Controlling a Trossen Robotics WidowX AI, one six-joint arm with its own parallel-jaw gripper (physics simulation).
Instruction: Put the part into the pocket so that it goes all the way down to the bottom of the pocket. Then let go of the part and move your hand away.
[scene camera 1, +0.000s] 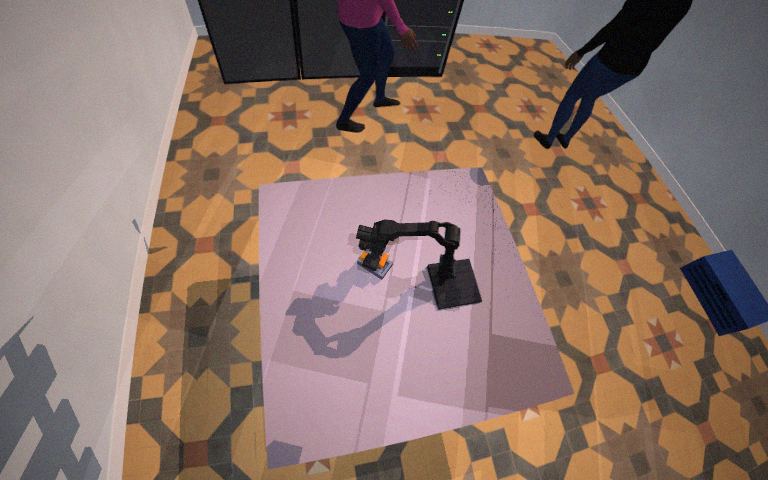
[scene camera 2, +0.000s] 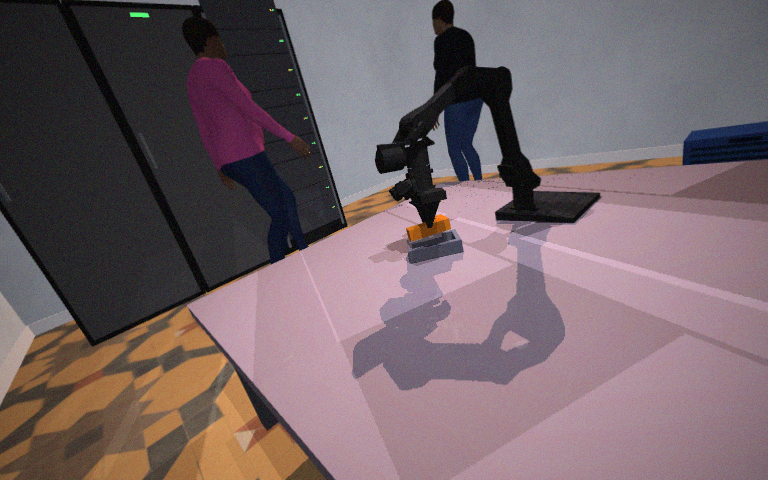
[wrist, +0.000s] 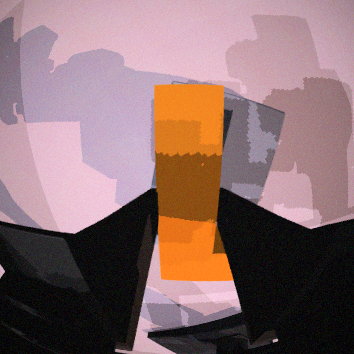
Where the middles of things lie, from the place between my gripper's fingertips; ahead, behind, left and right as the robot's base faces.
I see my gripper 2 cm past the grey pocket block (wrist: 251, 130), 1 cm to the left of it and 6 cm above it. The rest, counted from my hand: orange part (wrist: 188, 118) 1 cm behind.
